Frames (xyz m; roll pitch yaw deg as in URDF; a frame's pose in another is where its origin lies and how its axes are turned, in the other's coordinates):
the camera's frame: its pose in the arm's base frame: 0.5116 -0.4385 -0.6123 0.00 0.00 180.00
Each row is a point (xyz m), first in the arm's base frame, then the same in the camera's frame.
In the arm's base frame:
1: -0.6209 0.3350 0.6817
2: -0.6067 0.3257 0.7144
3: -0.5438 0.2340 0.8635
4: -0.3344 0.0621 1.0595
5: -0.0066 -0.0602 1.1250
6: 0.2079 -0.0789 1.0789
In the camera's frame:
1: 1.1325 -0.7735 1.2940
2: 1.1183 -0.7642 1.3267
3: 1.0554 -0.6725 1.4758
4: 0.8460 -0.5006 1.6718
5: 0.5182 -0.3783 1.7373
6: 0.3037 -0.3596 1.6912

